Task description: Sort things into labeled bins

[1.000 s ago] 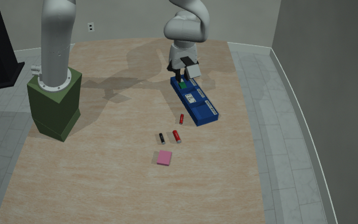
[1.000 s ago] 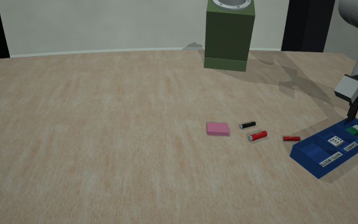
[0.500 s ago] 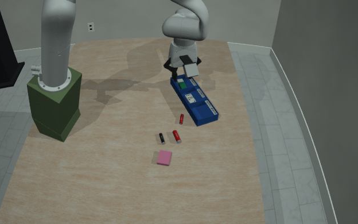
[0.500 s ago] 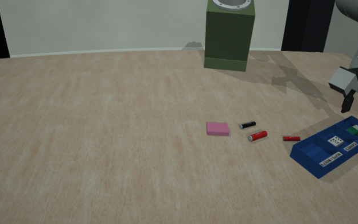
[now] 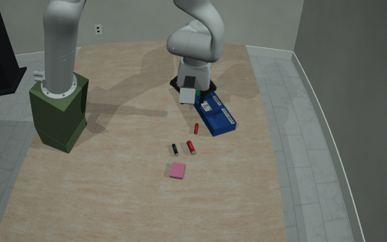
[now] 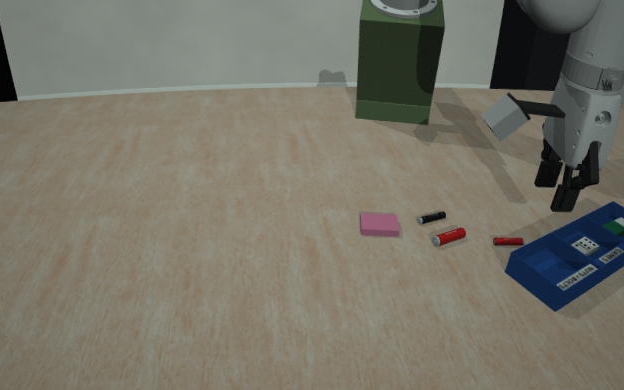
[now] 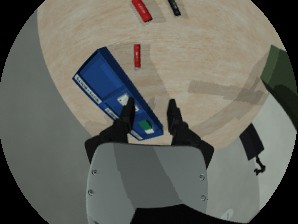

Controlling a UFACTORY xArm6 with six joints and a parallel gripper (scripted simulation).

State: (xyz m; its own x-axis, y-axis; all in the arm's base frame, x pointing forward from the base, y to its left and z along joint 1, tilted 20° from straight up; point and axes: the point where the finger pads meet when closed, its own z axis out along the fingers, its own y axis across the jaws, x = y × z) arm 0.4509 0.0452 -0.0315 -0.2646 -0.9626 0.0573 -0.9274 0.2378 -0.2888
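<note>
My gripper is now 22 cm to the left of the pink eraser, 8 cm past it and 7 cm above it. The rest, counted from my hand: blue bin (7 cm ahead, 6 cm below, 3 cm to the left); white domino (7 cm below, 6 cm ahead, 3 cm to the left); thin red battery (7 cm below, 6 cm to the right, 1 cm ahead).
</note>
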